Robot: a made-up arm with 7 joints. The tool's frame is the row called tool.
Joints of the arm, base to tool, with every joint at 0 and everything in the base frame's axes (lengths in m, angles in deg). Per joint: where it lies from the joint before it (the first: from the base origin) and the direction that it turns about. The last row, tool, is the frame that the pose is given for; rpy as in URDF.
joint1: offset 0.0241 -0.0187 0.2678 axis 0 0 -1
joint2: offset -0.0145 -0.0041 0.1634 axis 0 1 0
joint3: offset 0.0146 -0.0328 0.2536 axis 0 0 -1
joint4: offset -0.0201 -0.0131 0.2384 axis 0 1 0
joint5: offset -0.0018 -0.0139 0.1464 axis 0 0 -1
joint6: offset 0.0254 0.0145 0.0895 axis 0 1 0
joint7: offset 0.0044 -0.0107 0.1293 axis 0 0 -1
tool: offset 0.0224 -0.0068 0.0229 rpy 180 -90 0
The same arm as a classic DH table. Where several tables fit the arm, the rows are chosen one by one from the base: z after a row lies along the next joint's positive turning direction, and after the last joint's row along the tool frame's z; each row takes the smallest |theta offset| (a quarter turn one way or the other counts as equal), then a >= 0, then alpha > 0; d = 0 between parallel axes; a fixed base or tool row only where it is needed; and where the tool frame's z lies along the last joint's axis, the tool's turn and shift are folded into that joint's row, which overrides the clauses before.
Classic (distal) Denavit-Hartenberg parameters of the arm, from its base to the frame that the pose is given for. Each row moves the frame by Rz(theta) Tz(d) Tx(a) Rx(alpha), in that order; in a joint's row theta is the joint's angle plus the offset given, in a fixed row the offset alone. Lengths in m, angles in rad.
base (fixed): d 0  theta_offset -0.6599  a 0.0305  alpha 3.1416
joint1: d -0.4312  theta_offset -0.6599  a -0.0145  alpha 1.5708
joint2: d -0.0369  theta_offset 0  a 0.0146  alpha -1.5708
joint3: d -0.492  theta_offset 0  a -0.0201  alpha 1.5708
joint4: d -0.027  theta_offset 0  a -0.0018  alpha -1.5708
joint5: d -0.2359  theta_offset 0  a 0.0254  alpha 1.5708
joint6: d 0.0038  theta_offset 0  a 0.0044  alpha -1.5708
joint7: d -0.1522  theta_offset 1.5708  a 0.0068  alpha 1.5708
tool (fixed): d 0.0224  theta_offset -1.5708  a 0  alpha 0

